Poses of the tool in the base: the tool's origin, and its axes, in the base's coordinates. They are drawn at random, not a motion.
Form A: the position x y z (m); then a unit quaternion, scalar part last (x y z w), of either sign.
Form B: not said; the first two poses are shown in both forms.
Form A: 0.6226 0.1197 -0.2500 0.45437 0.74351 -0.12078 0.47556
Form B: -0.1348 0.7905 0.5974 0.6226; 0.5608 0.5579 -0.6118 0.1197; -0.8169 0.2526 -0.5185 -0.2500; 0 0 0 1
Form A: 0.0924 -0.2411 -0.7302 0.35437 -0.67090 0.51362 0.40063
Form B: -0.4278 -0.8870 -0.1735 0.0924; -0.0640 0.2212 -0.9731 -0.2411; 0.9016 -0.4052 -0.1514 -0.7302; 0 0 0 1
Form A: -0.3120 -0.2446 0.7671 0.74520 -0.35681 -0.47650 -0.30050
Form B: 0.2913 -0.8182 -0.4957 -0.3120; -0.2454 -0.5648 0.7879 -0.2446; -0.9246 -0.1078 -0.3653 0.7671; 0 0 0 1
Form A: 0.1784 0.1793 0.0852 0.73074 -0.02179 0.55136 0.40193
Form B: 0.3911 -0.4751 0.7883 0.1784; 0.4114 -0.6760 -0.6114 0.1793; 0.8233 0.5634 -0.0689 0.0852; 0 0 0 1
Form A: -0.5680 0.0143 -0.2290 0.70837 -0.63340 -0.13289 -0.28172
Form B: 0.1623 -0.9722 0.1686 -0.5680; -0.8225 -0.0389 0.5675 0.0143; -0.5451 -0.2308 -0.8060 -0.2290; 0 0 0 1
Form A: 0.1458 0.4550 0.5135 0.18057 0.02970 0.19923 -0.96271
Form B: 0.9188 0.3943 0.0148 0.1458; -0.3729 0.8554 0.3595 0.4550; 0.1291 -0.3358 0.9330 0.5135; 0 0 0 1
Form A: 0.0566 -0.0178 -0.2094 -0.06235 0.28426 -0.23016 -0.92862
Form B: 0.7324 -0.4629 -0.4992 0.0566; 0.3920 0.8863 -0.2466 -0.0178; 0.5566 -0.0151 0.8306 -0.2094; 0 0 0 1
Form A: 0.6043 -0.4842 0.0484 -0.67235 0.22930 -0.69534 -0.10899
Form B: -0.0721 -0.4599 0.8850 0.6043; -0.1568 -0.8711 -0.4654 -0.4842; 0.9850 -0.1723 -0.0093 0.0484; 0 0 0 1
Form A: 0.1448 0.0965 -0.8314 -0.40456 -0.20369 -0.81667 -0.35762
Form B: -0.4169 -0.4193 0.8065 0.1448; 0.7489 -0.6612 0.0433 0.0965; 0.5151 0.6221 0.5897 -0.8314; 0 0 0 1
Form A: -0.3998 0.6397 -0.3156 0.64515 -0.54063 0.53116 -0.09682
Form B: -0.1488 -0.5947 0.7900 -0.3998; -0.8004 -0.3967 -0.4494 0.6397; 0.5807 -0.6992 -0.4170 -0.3156; 0 0 0 1
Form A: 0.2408 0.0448 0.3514 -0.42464 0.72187 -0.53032 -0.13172
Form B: -0.6047 -0.7528 0.2602 0.2408; -0.4734 0.0769 -0.8775 0.0448; 0.6406 -0.6538 -0.4028 0.3514; 0 0 0 1
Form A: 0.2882 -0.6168 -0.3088 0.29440 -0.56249 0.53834 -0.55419
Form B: -0.2124 0.2655 0.9404 0.2882; -0.9279 0.2470 -0.2793 -0.6168; -0.3065 -0.9319 0.1939 -0.3088; 0 0 0 1
